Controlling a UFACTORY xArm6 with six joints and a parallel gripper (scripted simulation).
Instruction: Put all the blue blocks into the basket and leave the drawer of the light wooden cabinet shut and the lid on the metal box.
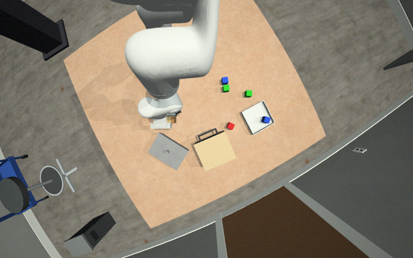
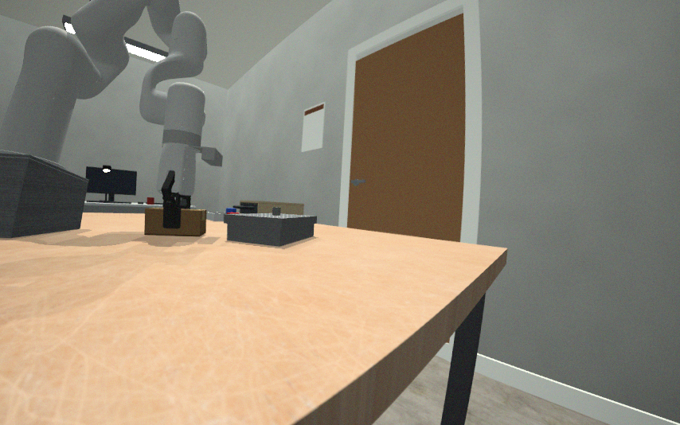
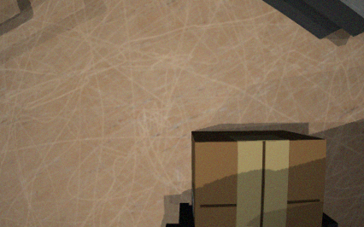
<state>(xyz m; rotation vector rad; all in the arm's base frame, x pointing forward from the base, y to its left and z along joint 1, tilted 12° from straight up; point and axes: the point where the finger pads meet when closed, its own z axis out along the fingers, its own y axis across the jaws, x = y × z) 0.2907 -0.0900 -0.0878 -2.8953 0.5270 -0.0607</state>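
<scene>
Right now my hand is right at the small brown box. The rest, counted from my hand: light wooden cabinet: 27 cm ahead, 16 cm to the left; red block: 19 cm ahead, 29 cm to the left, 2 cm below; metal box: 19 cm ahead, 8 cm to the right, 1 cm below.
</scene>
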